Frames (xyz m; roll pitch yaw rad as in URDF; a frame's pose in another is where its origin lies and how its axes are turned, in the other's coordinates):
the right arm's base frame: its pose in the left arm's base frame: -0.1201 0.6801 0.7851 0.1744 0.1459 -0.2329
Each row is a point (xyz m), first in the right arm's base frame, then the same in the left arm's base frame.
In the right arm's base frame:
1: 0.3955 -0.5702 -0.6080
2: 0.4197 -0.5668 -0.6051
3: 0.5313 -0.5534 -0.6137
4: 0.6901 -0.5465 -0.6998
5: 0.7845 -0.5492 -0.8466
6: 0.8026 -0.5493 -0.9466
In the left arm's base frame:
1: 0.0567 0.1695 0.0373
2: 0.0811 0.1666 0.0372
3: 0.1911 0.1556 0.0149
4: 0.3371 0.1433 -0.0909
5: 0.4128 0.1488 -0.2481
6: 0.4202 0.1648 -0.3482

